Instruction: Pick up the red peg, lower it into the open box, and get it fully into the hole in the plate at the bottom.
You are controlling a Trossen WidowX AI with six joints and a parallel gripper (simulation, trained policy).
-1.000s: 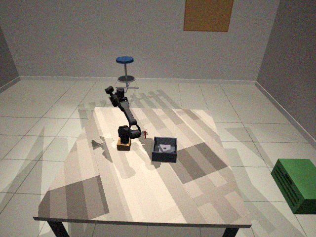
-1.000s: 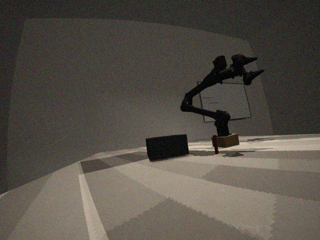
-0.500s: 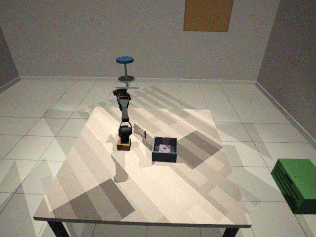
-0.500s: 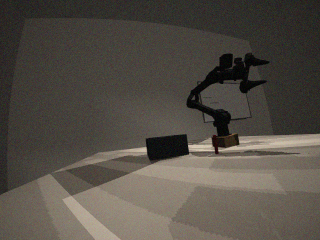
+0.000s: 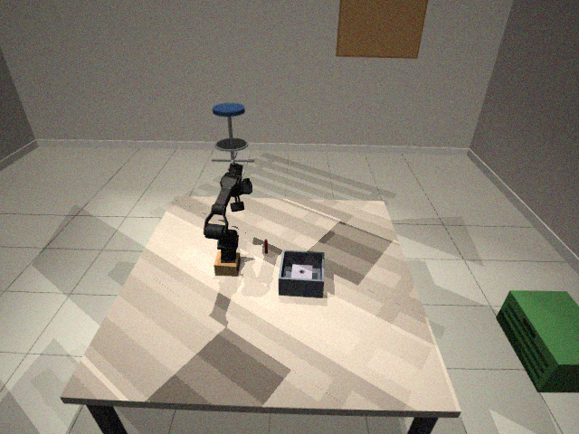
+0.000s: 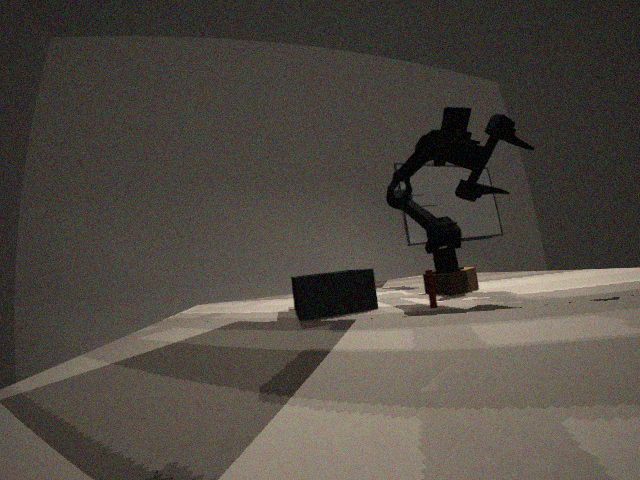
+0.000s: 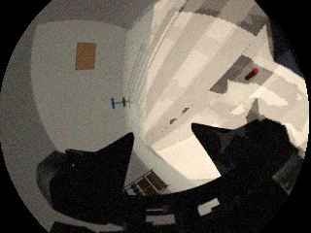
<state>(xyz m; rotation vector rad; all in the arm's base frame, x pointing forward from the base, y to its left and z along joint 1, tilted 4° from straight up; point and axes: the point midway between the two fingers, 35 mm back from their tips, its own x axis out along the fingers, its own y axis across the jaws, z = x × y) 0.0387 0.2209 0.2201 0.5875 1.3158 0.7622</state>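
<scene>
The red peg lies 210 mm below my gripper tip, 160 mm to the right of it and 130 mm ahead of it. From my gripper tip the other things lie so: plate (380 mm to the right, 270 mm ahead, 200 mm below); box (380 mm to the right, 270 mm ahead, 220 mm below).
</scene>
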